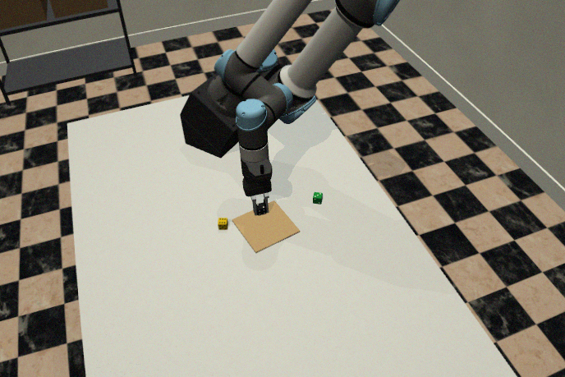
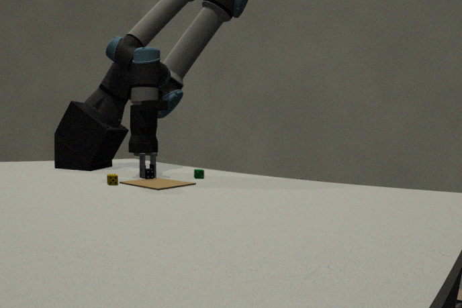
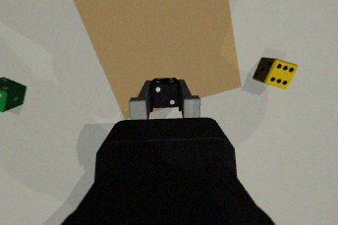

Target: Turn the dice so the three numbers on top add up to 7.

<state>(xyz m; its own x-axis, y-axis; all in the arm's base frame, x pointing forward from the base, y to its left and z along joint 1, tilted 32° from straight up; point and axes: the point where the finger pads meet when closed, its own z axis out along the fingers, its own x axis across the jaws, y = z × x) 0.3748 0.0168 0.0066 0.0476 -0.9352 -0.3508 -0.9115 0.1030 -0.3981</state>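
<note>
My gripper is now 1 cm above the black die. The rest, counted from my hand: yellow die (2 cm ahead, 11 cm to the right, 2 cm below); then tan mat (5 cm ahead, 3 cm below); then green die (1 cm behind, 17 cm to the left, 2 cm below).
</note>
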